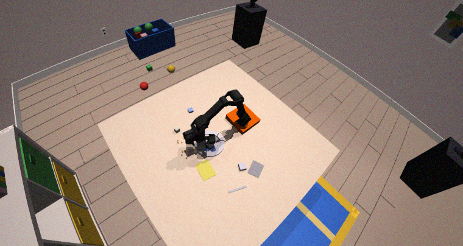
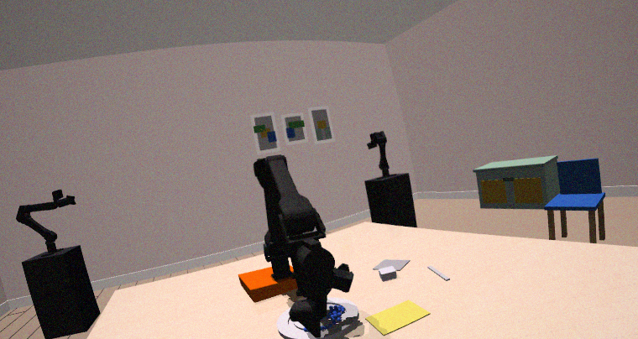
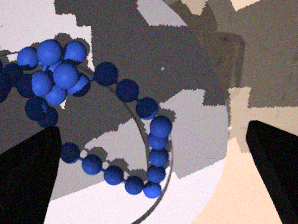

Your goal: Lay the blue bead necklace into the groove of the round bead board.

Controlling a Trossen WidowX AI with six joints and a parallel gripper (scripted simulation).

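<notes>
My gripper tip is 6 cm past the round bead board, 1 cm to the right of it and 1 cm above it. From my gripper tip the other things lie so: yellow sheet 16 cm to the left, 6 cm ahead, 2 cm below; small grey block 28 cm to the left, 14 cm behind, 1 cm below; pale cube 20 cm to the right, 7 cm ahead.
</notes>
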